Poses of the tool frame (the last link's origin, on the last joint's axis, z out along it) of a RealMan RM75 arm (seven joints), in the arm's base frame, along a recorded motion.
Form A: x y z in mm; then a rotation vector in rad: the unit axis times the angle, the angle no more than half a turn.
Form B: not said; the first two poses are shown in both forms.
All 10 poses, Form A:
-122, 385, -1, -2.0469, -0.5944, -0.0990
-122, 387, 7, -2.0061, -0.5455, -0.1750
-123, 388, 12, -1.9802, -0.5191, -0.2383
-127, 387, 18, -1.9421, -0.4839, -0.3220
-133, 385, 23, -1.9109, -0.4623, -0.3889
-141, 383, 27, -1.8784, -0.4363, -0.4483
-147, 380, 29, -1.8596, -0.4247, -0.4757
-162, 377, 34, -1.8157, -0.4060, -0.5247
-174, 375, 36, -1.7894, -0.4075, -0.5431
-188, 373, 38, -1.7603, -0.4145, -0.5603
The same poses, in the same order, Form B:
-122, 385, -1, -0.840, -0.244, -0.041, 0.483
-122, 387, 7, -0.831, -0.226, -0.072, 0.504
-123, 388, 12, -0.824, -0.216, -0.099, 0.514
-127, 387, 18, -0.813, -0.203, -0.135, 0.529
-133, 385, 23, -0.803, -0.194, -0.164, 0.539
-141, 383, 27, -0.793, -0.184, -0.189, 0.549
-147, 380, 29, -0.787, -0.180, -0.201, 0.555
-162, 377, 34, -0.773, -0.173, -0.223, 0.568
-174, 375, 36, -0.764, -0.174, -0.232, 0.576
-188, 373, 38, -0.754, -0.178, -0.240, 0.584

